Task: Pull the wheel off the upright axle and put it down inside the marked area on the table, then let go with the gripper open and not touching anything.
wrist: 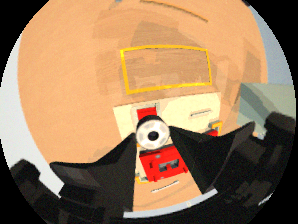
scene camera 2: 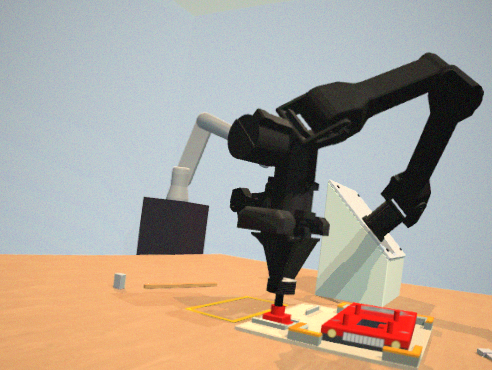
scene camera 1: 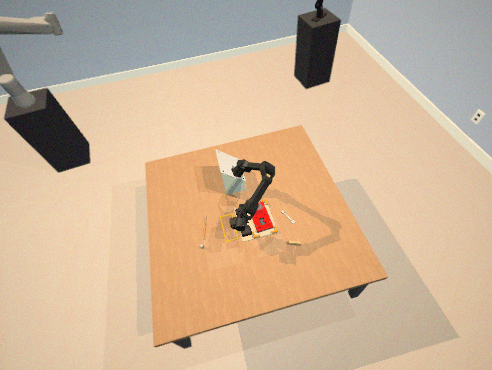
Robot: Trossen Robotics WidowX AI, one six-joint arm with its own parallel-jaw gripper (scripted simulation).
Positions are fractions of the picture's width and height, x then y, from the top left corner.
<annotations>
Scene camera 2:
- my gripper: 0.57, 0.77
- red toy car body: 0.75, 0.89
</annotations>
